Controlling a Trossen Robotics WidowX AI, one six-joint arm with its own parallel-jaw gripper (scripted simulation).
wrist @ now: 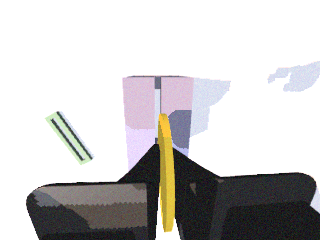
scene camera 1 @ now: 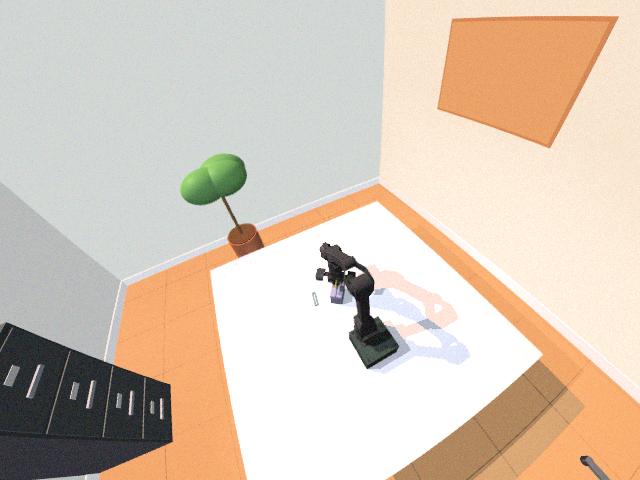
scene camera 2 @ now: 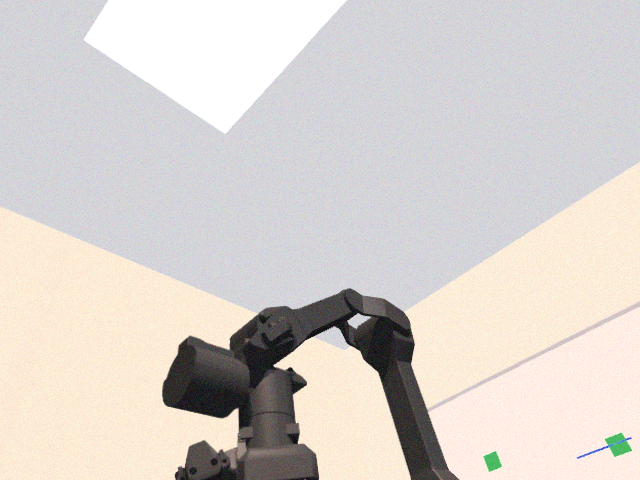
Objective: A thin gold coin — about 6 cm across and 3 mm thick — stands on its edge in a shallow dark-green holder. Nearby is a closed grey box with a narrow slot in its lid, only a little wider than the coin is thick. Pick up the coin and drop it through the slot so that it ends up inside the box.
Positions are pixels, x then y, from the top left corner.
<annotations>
gripper: holds a gold coin (wrist: 167, 179)
</annotations>
